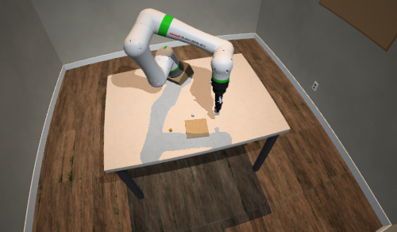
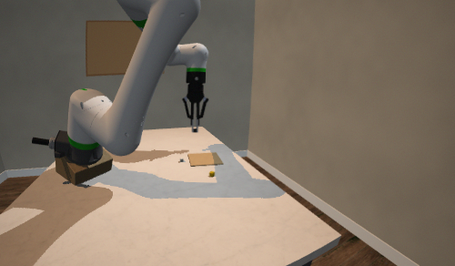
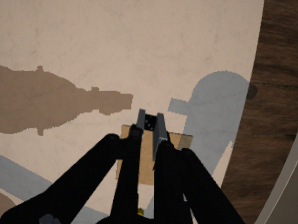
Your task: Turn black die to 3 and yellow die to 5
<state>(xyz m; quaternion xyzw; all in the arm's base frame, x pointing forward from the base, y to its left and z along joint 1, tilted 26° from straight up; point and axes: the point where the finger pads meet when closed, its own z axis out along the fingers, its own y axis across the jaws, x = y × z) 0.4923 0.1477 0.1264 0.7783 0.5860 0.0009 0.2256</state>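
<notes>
The tan mat lies 13 cm to the right of my hand, 13 cm below it and 1 cm behind it. From my hand the other things lie so: white die (12 cm below, 11 cm to the right, 11 cm behind); then yellow die (29 cm to the right, 12 cm below, 6 cm behind); then black die (3 cm below).
</notes>
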